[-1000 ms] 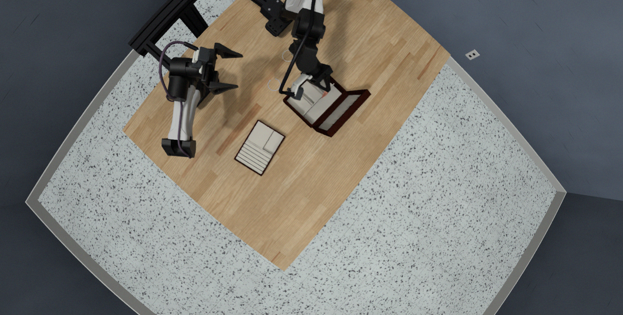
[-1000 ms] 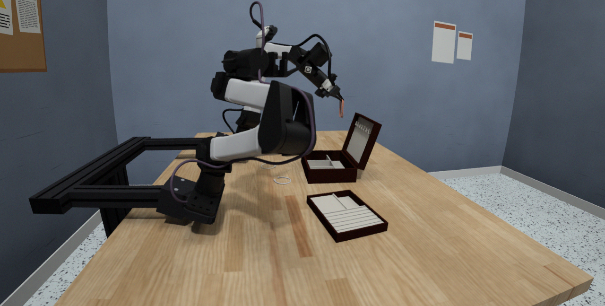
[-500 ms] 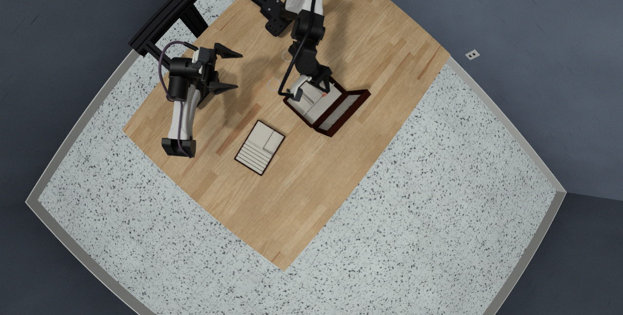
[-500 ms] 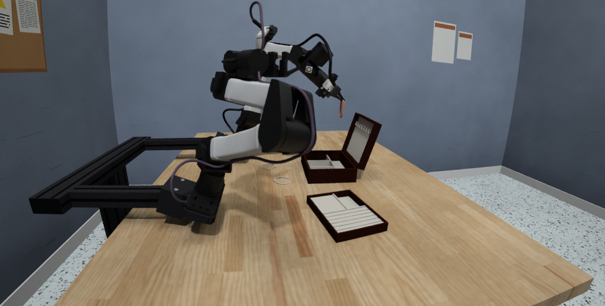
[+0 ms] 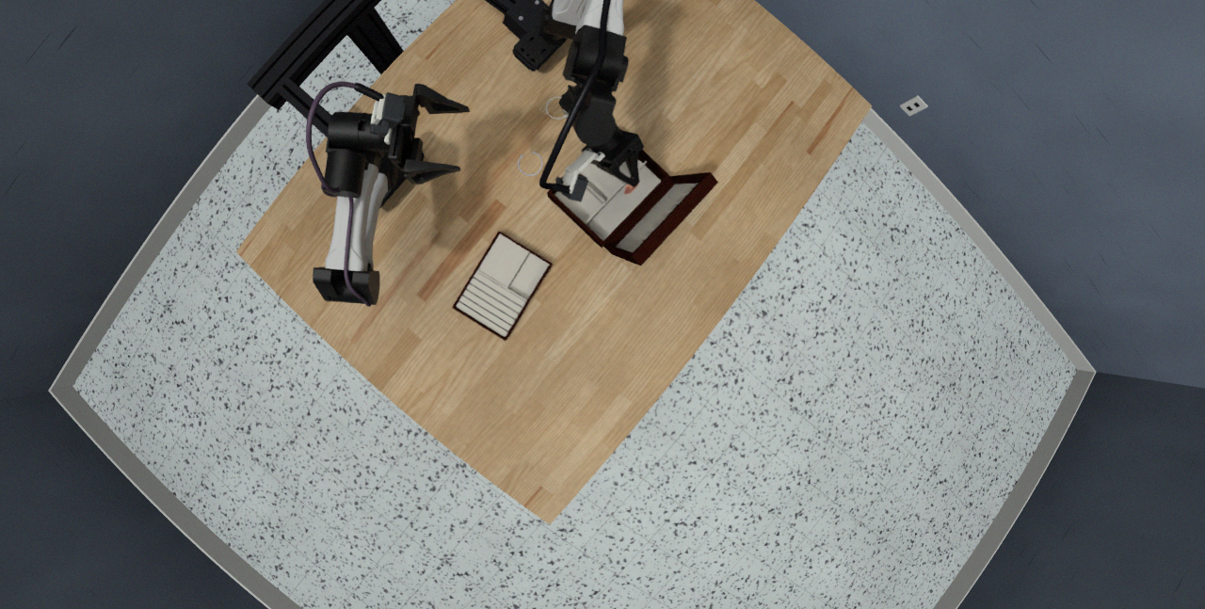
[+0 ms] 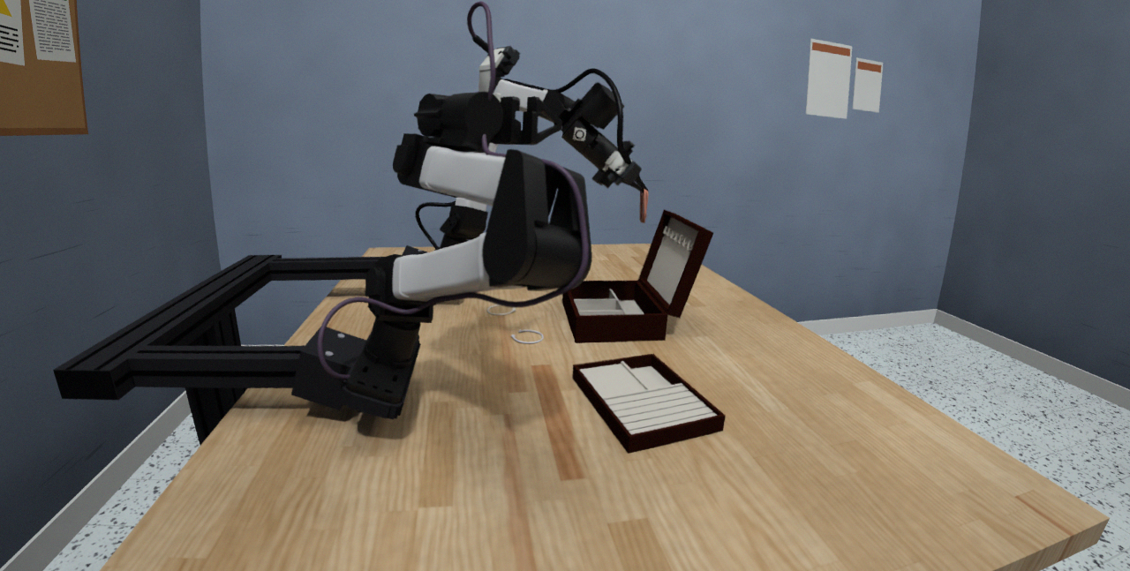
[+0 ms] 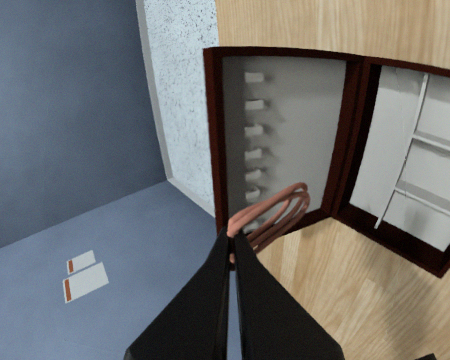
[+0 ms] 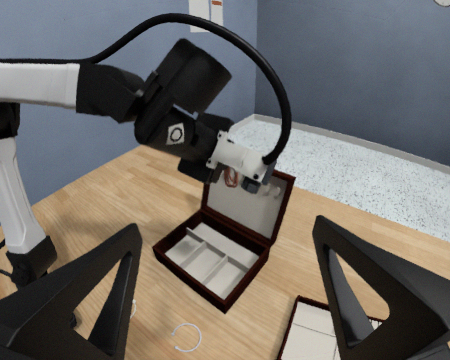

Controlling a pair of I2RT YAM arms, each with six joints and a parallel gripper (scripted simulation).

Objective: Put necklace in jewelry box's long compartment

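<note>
Now: left hand 2 cm past the jewelry box, 3 cm to the right of it and 18 cm above it. From my left hand the other things lie so: shallow divided tray (6 cm behind, 33 cm to the right, 28 cm below).
</note>
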